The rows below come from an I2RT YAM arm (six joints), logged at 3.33 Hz.
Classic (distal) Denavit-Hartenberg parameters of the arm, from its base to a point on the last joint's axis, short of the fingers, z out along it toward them. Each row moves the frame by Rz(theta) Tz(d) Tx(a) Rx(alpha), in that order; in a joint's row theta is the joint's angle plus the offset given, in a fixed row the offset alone. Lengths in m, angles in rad.
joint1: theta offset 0  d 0.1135  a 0.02  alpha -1.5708
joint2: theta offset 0  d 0  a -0.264  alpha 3.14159
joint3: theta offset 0.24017  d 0  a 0.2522  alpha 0
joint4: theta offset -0.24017  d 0  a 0.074  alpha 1.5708
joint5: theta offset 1.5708  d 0  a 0  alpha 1.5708
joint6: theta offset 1.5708  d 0.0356  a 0  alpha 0
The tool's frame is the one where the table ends.
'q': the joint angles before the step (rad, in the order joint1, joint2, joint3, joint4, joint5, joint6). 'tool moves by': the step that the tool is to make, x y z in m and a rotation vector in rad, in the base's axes. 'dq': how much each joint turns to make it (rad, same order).
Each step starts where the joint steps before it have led.
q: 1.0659, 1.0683, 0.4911, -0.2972, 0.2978, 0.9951
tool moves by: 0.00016, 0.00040, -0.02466, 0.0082, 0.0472, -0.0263
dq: -0.0032, 0.0671, -0.0644, 0.1021, -0.0206, 0.0484
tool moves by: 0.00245, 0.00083, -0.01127, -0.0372, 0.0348, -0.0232
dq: -0.0088, 0.0592, -0.0036, 0.0079, -0.0011, 0.0195
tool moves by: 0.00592, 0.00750, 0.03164, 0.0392, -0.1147, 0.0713
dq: -0.0043, -0.0656, 0.0681, -0.0108, 0.0155, -0.1136
